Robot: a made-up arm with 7 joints. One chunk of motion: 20 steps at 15 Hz.
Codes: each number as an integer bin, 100 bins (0 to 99) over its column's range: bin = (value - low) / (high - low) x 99, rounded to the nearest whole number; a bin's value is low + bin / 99 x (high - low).
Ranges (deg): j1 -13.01..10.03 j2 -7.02..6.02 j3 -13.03..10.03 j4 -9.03..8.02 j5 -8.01..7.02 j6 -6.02..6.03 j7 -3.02..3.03
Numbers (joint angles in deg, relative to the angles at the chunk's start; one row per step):
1: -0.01 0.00 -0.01 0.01 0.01 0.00 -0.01
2: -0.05 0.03 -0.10 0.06 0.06 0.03 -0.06
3: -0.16 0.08 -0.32 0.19 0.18 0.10 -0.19
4: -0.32 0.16 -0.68 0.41 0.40 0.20 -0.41
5: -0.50 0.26 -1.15 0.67 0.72 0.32 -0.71
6: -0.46 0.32 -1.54 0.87 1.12 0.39 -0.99
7: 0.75 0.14 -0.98 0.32 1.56 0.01 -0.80
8: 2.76 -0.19 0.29 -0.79 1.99 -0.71 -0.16
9: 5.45 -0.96 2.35 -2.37 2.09 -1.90 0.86
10: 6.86 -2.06 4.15 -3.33 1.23 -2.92 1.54
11: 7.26 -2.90 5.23 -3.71 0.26 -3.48 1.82
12: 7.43 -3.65 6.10 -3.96 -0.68 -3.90 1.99
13: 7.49 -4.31 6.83 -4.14 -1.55 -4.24 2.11
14: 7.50 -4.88 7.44 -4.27 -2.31 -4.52 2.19
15: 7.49 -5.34 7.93 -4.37 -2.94 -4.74 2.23
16: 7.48 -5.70 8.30 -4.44 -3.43 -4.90 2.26
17: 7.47 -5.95 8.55 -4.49 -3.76 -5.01 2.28
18: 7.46 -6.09 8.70 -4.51 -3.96 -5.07 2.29
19: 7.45 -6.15 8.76 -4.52 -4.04 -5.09 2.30
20: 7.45 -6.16 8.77 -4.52 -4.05 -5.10 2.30
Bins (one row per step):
1: 56 53 56 52 53 49 49
2: 56 54 56 53 53 50 48
3: 55 54 55 54 54 50 46
4: 55 55 53 55 55 51 43
5: 54 55 51 56 58 52 38
6: 54 56 49 57 60 53 33
7: 59 54 52 54 63 50 36
8: 68 52 57 48 66 44 47
9: 79 46 66 39 67 34 63
10: 85 38 74 33 61 25 75
11: 87 31 78 31 54 21 79
12: 88 26 82 29 48 17 82
13: 88 21 85 28 43 15 84
14: 88 16 88 28 38 12 85
15: 88 13 90 27 33 11 86
16: 88 10 92 27 30 9 86
17: 88 8 93 26 28 8 87
18: 88 7 93 26 27 8 87
19: 88 7 94 26 26 8 87
20: 88 7 94 26 26 8 87

